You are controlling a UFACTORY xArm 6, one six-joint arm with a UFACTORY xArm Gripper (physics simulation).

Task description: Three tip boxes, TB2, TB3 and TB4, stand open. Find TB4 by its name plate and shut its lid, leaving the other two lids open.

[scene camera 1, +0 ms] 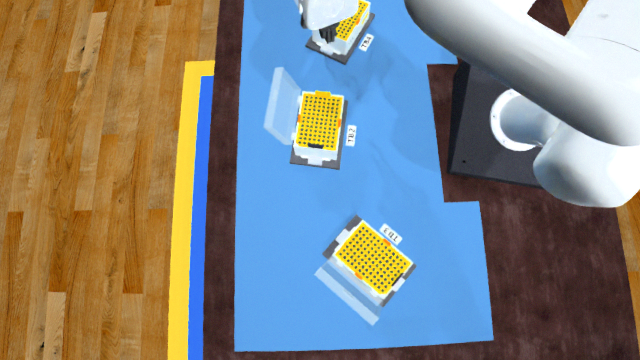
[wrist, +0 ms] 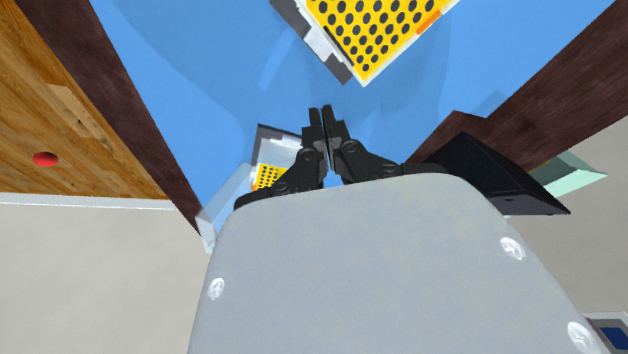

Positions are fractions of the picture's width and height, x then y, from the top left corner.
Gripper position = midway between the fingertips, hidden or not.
Observation:
In view: the gripper (wrist: 0.51,0.35) and a blue mat (wrist: 0.33,0.23).

